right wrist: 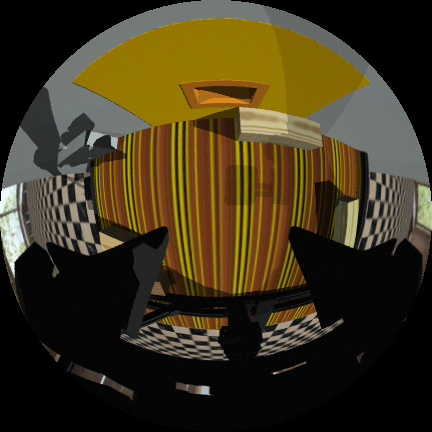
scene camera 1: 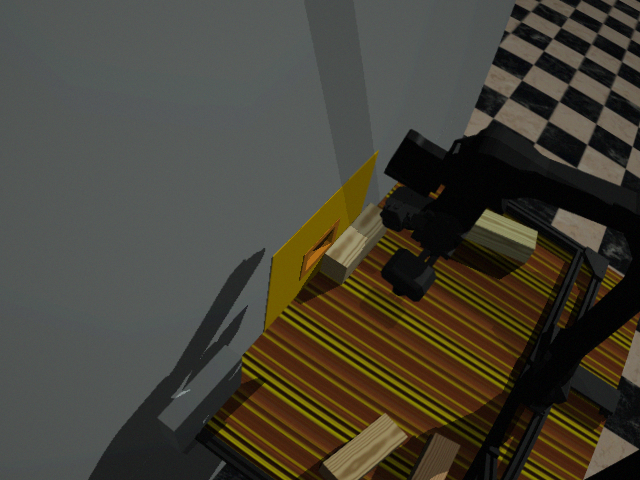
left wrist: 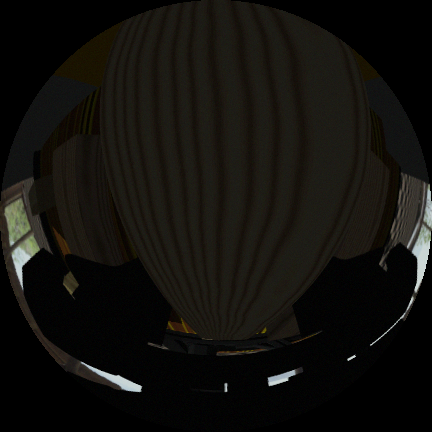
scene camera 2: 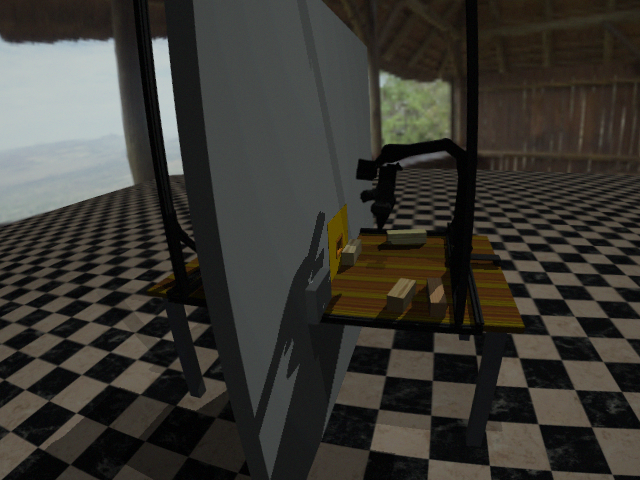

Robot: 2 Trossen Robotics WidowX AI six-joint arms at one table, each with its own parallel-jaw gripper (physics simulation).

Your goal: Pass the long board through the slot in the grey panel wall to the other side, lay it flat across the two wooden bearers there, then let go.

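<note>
The long board fills the dark left wrist view, running lengthwise away from the camera. My left gripper is shut on its near end, one finger against each long side. The grey panel wall carries a yellow plate with the orange-lined slot. One wooden bearer lies right below the slot, another farther out. My right gripper is open and empty, above the table facing the slot.
Two more wooden blocks lie near the striped table's front edge. A small grey block sticks out at the wall's foot by the table corner. Black frame posts stand at the table's side.
</note>
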